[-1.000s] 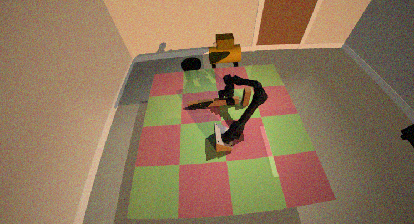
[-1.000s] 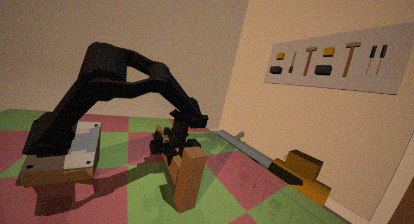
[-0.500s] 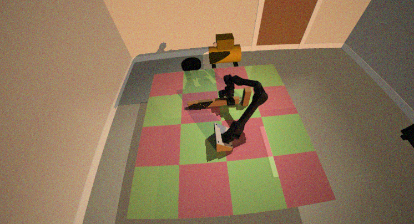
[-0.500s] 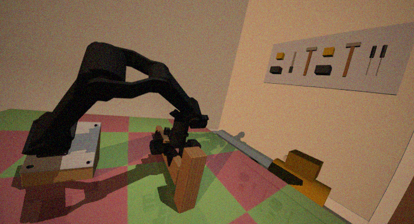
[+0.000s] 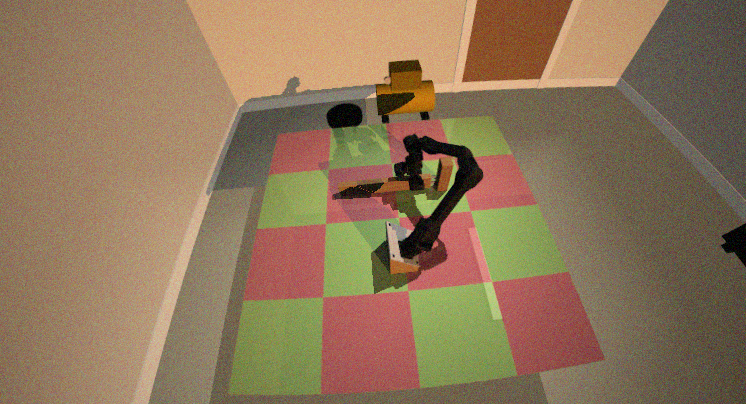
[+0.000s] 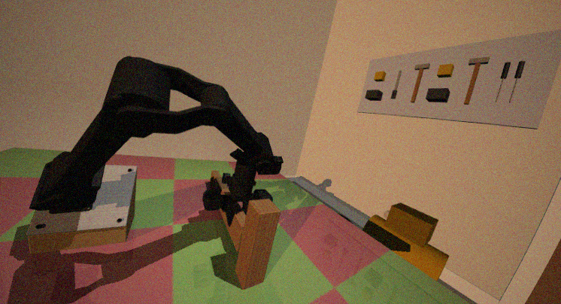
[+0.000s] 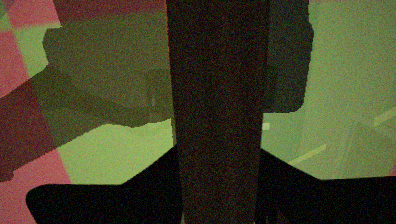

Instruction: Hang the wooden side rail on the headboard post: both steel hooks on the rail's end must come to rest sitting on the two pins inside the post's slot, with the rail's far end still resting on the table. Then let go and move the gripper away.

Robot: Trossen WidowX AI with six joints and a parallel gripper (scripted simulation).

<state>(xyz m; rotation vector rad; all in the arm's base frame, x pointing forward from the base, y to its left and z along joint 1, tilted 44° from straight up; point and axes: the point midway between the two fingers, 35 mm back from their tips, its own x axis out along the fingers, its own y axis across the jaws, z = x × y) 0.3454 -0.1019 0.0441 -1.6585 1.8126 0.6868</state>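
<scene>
My gripper tip is 10 mm past the headboard post, 130 mm to the left of it and 40 mm below it.
</scene>
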